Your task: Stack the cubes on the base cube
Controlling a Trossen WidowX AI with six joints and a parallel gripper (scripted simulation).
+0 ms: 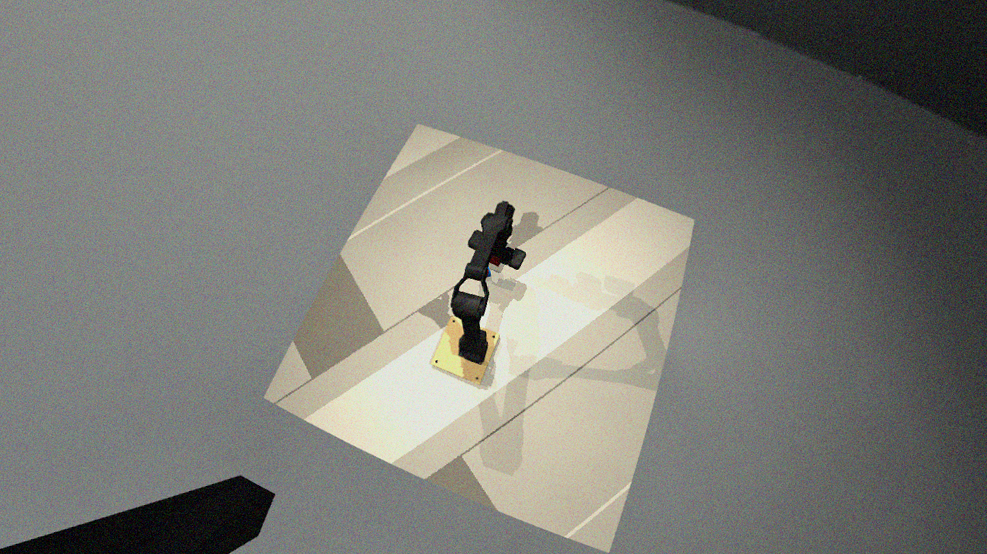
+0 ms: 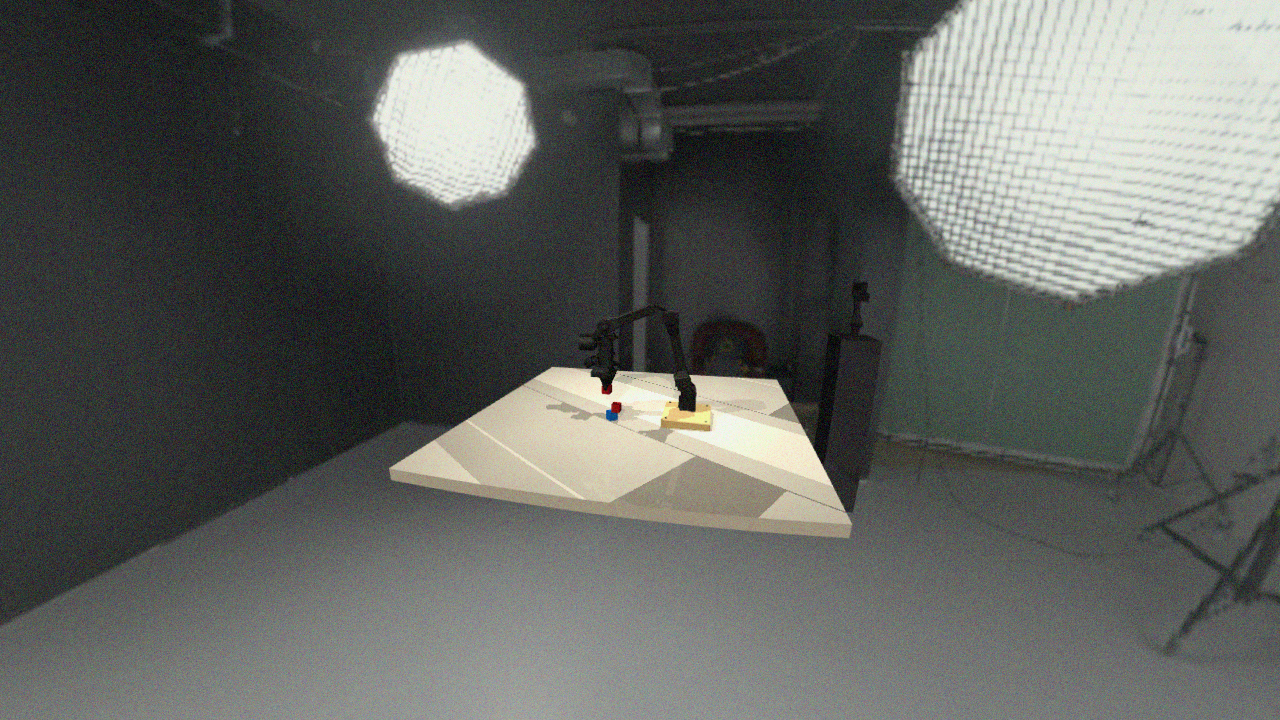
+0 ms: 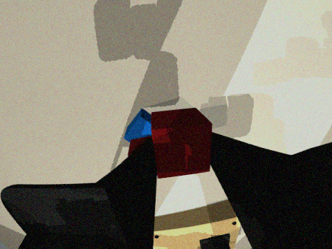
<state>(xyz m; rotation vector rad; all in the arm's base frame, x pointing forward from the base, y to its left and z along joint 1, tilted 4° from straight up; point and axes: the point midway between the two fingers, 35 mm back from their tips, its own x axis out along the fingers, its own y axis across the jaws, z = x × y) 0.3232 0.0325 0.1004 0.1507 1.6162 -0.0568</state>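
Right now the blue base cube is 10 cm below my gripper tip, 3 cm to the left of it and 3 cm behind it.
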